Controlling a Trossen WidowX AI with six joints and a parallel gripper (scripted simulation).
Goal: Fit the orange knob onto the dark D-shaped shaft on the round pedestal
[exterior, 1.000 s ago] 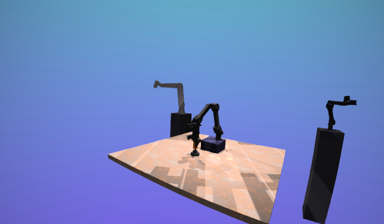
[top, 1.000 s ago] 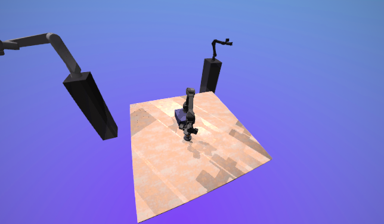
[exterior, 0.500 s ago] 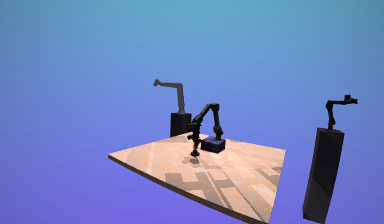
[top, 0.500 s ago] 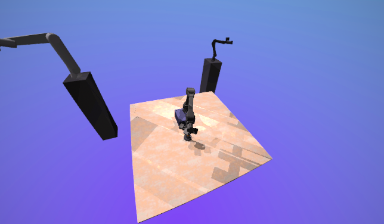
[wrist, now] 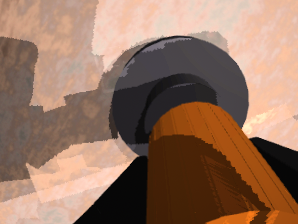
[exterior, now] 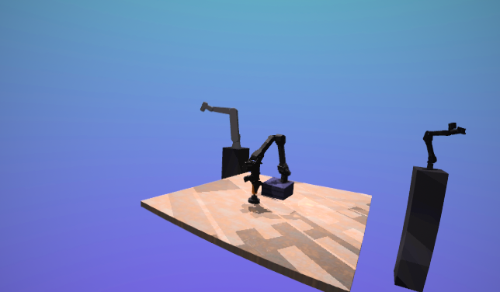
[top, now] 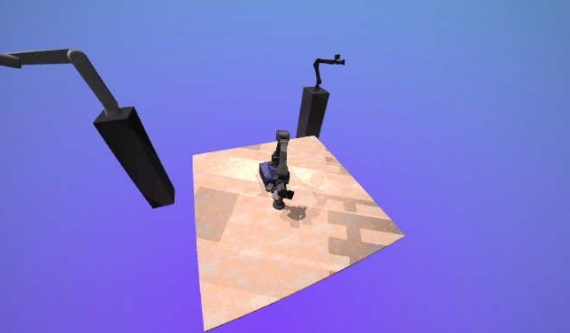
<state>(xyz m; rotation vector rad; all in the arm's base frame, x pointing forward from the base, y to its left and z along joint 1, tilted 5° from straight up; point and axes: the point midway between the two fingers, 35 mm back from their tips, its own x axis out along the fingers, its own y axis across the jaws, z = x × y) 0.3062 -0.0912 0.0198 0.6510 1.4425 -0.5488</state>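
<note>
My gripper tip is 20 mm below the orange knob. Also, from my gripper tip: round pedestal: 40 mm below.
</note>
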